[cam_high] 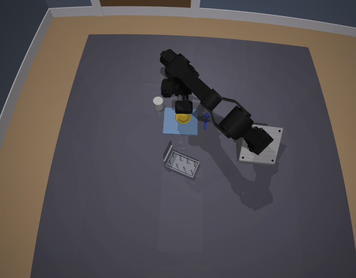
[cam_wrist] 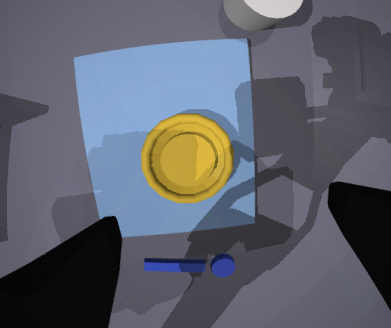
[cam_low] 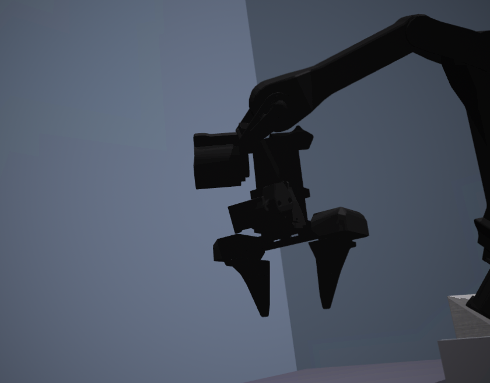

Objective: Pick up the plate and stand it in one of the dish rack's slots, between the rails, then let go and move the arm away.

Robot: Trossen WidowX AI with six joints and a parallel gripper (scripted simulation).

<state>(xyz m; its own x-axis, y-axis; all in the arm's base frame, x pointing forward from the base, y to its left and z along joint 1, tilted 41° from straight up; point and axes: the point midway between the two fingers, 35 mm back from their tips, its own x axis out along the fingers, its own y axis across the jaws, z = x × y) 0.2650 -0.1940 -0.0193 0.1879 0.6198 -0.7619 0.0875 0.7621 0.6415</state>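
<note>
Now: gripper tip 110 mm above the yellow plate, 10 mm to the right of it and 10 mm past it. The rest, counted from my gripper tip: light blue mat (120 mm below, 20 mm to the left); then white cup (100 mm below, 100 mm ahead, 60 mm to the right); then blue spoon (120 mm below, 110 mm behind, 20 mm to the left).
</note>
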